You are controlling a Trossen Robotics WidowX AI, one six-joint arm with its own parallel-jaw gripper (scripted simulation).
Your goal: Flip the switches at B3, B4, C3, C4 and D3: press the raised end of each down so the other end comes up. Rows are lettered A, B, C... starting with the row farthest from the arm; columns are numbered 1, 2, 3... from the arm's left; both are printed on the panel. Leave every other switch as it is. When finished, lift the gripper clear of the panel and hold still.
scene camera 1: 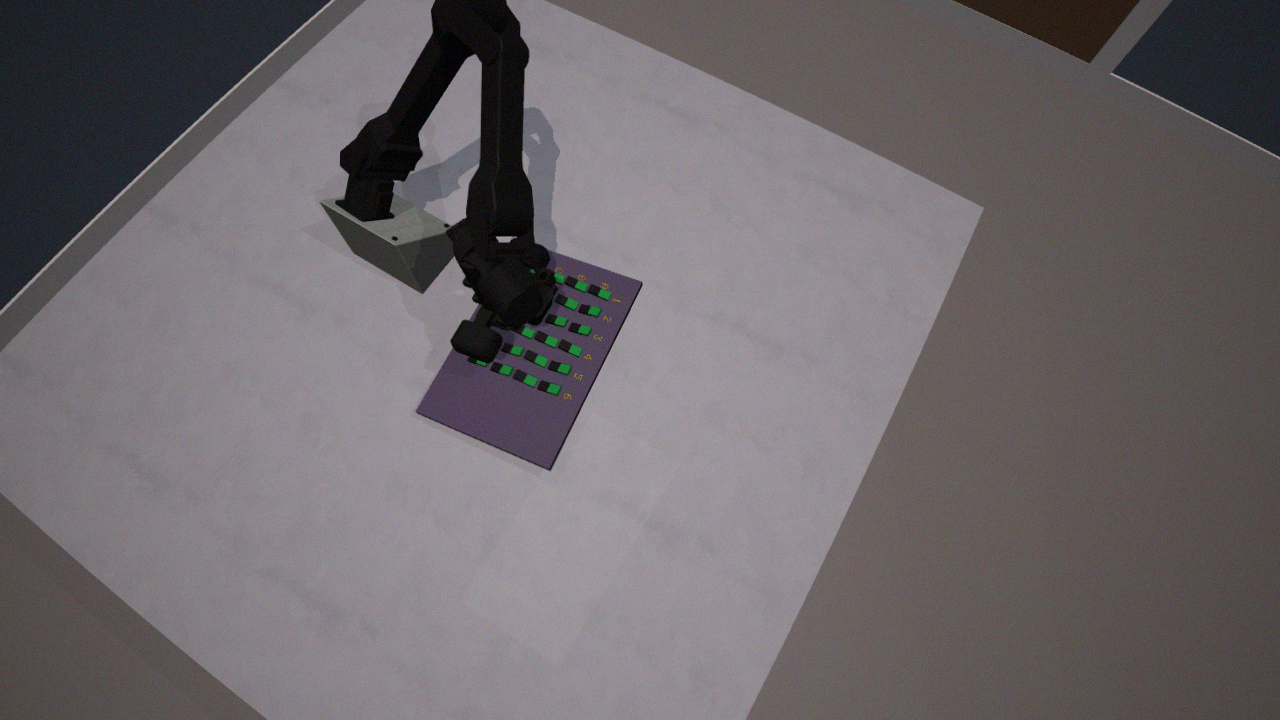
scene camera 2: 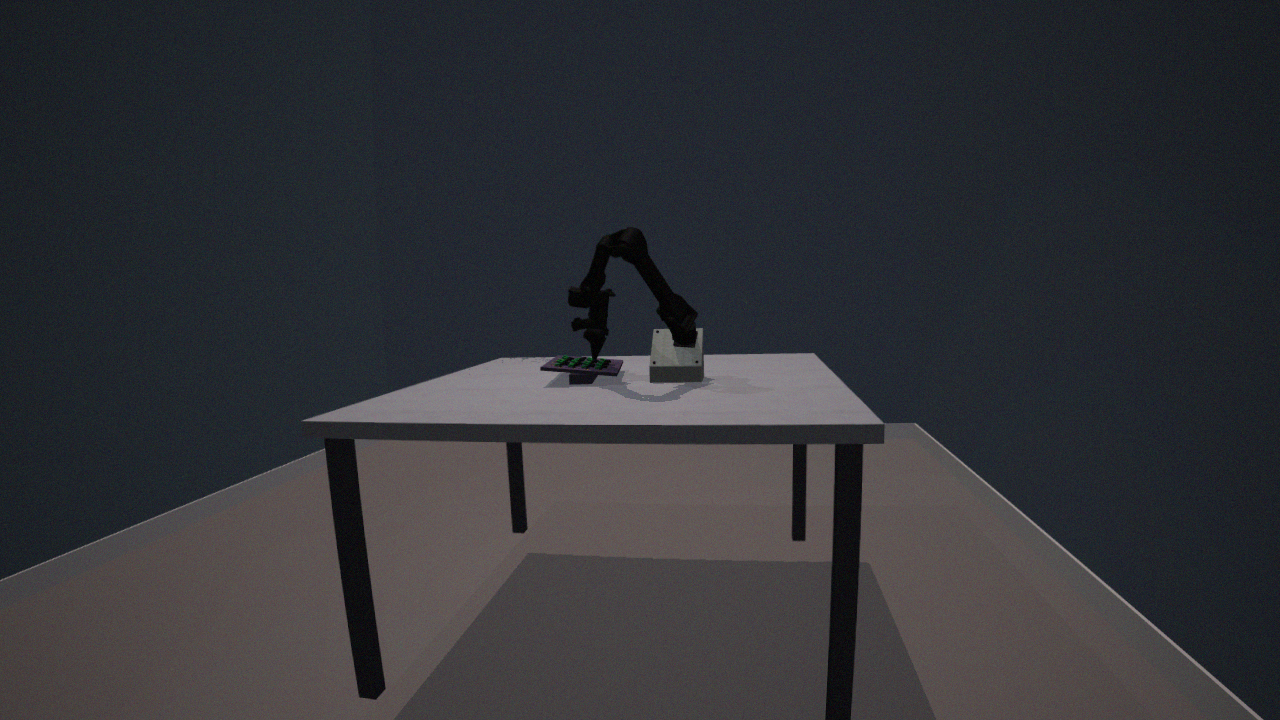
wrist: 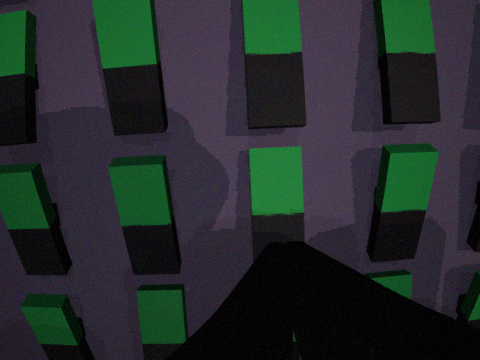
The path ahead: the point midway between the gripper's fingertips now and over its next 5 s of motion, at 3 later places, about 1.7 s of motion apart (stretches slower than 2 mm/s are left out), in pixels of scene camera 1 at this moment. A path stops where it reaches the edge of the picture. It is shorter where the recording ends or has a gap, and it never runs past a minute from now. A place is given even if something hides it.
My gripper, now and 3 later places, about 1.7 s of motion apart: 516,326; 514,323; 504,299; 504,300
